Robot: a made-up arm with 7 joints. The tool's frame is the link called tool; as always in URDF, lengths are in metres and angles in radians. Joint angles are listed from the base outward.
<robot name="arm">
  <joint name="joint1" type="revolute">
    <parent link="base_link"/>
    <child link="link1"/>
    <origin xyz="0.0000 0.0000 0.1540"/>
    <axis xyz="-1 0 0"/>
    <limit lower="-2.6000" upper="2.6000"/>
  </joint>
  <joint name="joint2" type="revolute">
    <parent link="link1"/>
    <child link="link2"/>
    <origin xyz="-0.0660 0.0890 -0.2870"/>
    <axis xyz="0 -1 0"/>
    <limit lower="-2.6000" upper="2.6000"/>
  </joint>
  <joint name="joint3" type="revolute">
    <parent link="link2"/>
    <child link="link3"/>
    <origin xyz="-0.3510 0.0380 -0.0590"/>
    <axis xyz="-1 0 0"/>
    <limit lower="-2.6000" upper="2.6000"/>
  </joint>
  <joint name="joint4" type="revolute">
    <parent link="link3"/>
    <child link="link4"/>
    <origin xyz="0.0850 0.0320 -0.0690"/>
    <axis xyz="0 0 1"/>
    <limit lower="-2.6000" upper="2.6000"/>
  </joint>
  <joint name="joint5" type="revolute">
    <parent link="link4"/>
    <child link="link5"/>
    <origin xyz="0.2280 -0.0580 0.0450"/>
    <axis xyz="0 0 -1"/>
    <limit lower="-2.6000" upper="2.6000"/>
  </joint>
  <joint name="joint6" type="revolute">
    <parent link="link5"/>
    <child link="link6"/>
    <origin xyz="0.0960 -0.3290 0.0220"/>
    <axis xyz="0 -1 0"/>
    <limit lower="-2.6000" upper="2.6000"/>
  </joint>
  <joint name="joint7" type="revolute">
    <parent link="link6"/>
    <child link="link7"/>
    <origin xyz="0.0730 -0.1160 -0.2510"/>
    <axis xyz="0 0 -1"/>
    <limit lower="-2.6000" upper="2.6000"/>
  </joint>
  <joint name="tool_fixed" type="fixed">
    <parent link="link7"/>
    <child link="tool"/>
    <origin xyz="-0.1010 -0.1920 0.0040"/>
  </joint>
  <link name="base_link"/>
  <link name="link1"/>
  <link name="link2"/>
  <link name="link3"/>
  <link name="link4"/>
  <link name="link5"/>
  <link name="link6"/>
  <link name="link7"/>
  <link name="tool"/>
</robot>
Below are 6 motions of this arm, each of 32 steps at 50 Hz.
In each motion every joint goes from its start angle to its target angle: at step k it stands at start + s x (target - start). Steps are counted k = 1, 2, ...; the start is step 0. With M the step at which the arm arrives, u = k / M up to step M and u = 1 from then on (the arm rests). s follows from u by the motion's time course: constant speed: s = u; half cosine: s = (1 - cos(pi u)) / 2; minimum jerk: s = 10 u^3 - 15 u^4 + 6 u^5.
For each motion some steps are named. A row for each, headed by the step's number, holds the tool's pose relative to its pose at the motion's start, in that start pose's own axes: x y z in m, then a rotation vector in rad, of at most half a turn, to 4 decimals.
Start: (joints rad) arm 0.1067 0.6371 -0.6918 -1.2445 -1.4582 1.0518 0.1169
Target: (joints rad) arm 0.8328 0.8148 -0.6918 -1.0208 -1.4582 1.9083 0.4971
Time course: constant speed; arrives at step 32
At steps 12, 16, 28, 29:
12: 0.2854 0.0173 -0.0653 0.2082 -0.1728 0.1286
16: 0.3684 0.0473 -0.0919 0.3026 -0.2108 0.1559
28: 0.5635 0.1931 -0.1740 0.6350 -0.2512 0.1803
29: 0.5756 0.2081 -0.1805 0.6649 -0.2492 0.1781

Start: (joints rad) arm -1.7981 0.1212 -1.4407 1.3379 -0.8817 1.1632 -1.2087
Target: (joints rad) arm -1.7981 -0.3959 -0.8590 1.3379 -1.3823 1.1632 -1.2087
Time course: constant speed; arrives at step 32
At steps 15, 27, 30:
15: -0.1332 0.2137 -0.0971 0.1734 -0.0320 -0.2151
27: -0.1874 0.4024 -0.1499 0.2456 -0.1086 -0.4284
30: -0.1917 0.4479 -0.1615 0.2528 -0.1343 -0.4850

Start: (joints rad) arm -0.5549 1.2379 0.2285 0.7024 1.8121 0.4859 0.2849
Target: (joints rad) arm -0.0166 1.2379 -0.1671 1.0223 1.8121 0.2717 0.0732
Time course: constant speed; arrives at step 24
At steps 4, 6, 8, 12, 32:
4: 0.0545 0.0091 -0.0601 0.0708 0.0819 0.1428
6: 0.0814 0.0166 -0.0895 0.1049 0.1215 0.2162
8: 0.1079 0.0260 -0.1183 0.1382 0.1603 0.2910
12: 0.1593 0.0502 -0.1740 0.2019 0.2355 0.4441
32: 0.2944 0.1611 -0.3222 0.3694 0.4454 0.9270

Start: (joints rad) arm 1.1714 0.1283 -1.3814 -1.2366 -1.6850 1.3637 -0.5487
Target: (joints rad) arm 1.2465 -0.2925 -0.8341 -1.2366 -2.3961 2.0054 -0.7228
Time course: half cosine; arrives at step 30
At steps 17, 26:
17: 0.3301 0.0401 -0.0597 0.1014 -0.1724 0.3464
26: 0.4328 0.1238 -0.1312 0.2140 -0.2402 0.4230

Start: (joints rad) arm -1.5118 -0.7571 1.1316 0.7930 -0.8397 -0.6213 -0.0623
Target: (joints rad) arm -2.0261 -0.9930 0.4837 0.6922 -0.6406 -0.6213 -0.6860
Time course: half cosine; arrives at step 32
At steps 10, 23, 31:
10: 0.0099 0.0043 0.1091 -0.0816 -0.2147 0.1236
23: 0.0160 0.0943 0.4046 -0.3813 -0.7298 0.5419
31: 0.0098 0.1467 0.4922 -0.4940 -0.8646 0.6904

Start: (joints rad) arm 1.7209 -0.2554 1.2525 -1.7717 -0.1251 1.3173 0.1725
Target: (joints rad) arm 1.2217 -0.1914 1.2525 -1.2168 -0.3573 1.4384 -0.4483
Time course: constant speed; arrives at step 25
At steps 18, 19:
18: -0.0859 0.3147 -0.3058 0.5796 0.2146 0.3846
19: -0.0952 0.3377 -0.3171 0.6147 0.2172 0.3976

